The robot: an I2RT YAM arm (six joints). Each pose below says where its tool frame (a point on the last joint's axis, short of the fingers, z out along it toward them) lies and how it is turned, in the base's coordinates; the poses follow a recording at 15 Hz.
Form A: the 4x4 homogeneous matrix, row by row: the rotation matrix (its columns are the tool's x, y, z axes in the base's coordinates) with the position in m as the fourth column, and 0 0 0 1 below. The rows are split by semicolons.
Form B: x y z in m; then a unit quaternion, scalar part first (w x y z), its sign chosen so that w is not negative. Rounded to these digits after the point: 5 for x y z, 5 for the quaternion.
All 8 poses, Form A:
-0.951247, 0.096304, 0.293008, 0.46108; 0.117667, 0.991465, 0.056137, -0.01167; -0.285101, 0.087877, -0.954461, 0.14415; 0, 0, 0, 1
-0.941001, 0.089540, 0.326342, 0.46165; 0.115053, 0.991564, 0.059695, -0.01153; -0.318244, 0.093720, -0.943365, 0.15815; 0, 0, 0, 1
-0.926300, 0.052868, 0.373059, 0.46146; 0.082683, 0.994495, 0.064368, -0.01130; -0.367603, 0.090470, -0.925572, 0.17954; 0, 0, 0, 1
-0.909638, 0.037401, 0.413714, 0.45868; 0.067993, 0.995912, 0.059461, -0.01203; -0.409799, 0.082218, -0.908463, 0.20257; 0, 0, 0, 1
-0.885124, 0.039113, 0.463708, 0.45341; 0.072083, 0.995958, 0.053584, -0.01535; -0.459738, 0.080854, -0.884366, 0.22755; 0, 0, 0, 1
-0.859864, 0.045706, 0.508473, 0.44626; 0.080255, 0.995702, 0.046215, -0.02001; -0.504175, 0.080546, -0.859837, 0.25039; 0, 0, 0, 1
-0.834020, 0.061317, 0.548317, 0.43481; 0.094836, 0.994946, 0.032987, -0.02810; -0.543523, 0.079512, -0.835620, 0.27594; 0, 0, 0, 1
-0.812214, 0.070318, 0.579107, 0.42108; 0.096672, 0.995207, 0.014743, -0.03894; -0.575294, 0.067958, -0.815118, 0.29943; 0, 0, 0, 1
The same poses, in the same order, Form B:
0.46108, -0.01167, 0.14415, 0.14642, 0.05419, 0.98706, 0.03648
0.46165, -0.01153, 0.15815, 0.16371, 0.05196, 0.98437, 0.03896
0.46146, -0.01130, 0.17954, 0.18883, 0.03456, 0.98061, 0.03947
0.45868, -0.01203, 0.20257, 0.21084, 0.02698, 0.97647, 0.03627
0.45341, -0.01535, 0.22755, 0.23794, 0.02865, 0.97024, 0.03464
0.44626, -0.02001, 0.25039, 0.26268, 0.03267, 0.96377, 0.03288
0.43481, -0.02810, 0.27594, 0.28518, 0.04079, 0.95716, 0.02938
0.42108, -0.03894, 0.29943, 0.30326, 0.04387, 0.95165, 0.02173

